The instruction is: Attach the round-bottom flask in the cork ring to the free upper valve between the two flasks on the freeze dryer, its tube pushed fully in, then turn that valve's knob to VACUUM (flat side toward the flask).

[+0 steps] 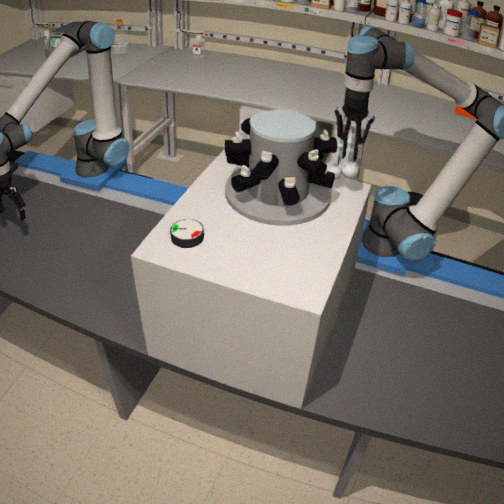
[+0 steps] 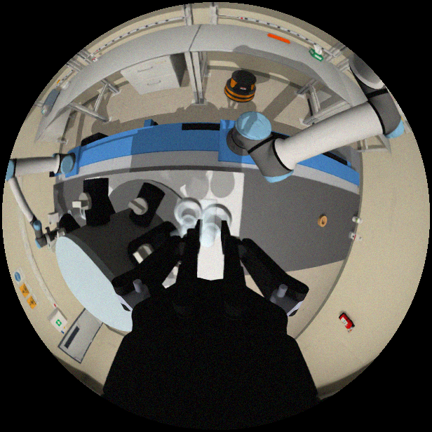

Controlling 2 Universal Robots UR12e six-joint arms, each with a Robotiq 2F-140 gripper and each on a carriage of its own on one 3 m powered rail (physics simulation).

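My left gripper (image 1: pixel 352 146) (image 2: pixel 211 227) points down at the right of the freeze dryer (image 1: pixel 283 126) (image 2: pixel 90 277) and is shut on a clear round-bottom flask (image 1: pixel 350 169) (image 2: pixel 219 212), whose bulb hangs below the fingers. Another clear flask (image 1: pixel 333 171) (image 2: pixel 188 208) is close beside it, on the dryer side. Black valves with pale knobs (image 1: pixel 313 155) (image 2: pixel 138 205) ring the drum. Which valve faces the held flask is hard to tell. The cork ring (image 2: pixel 322 220) lies on the dark bench without a flask. My right gripper (image 1: pixel 11 206) is open, partly cut off at the left edge.
The dryer stands on a white block (image 1: pixel 225 270). A round black-rimmed disc (image 1: pixel 187 230) with green and red marks lies at its front left. The blue rail (image 1: pixel 150 187) (image 2: pixel 170 134) runs behind the block. The left arm's base (image 1: pixel 392 220) (image 2: pixel 250 131) stands beside the block.
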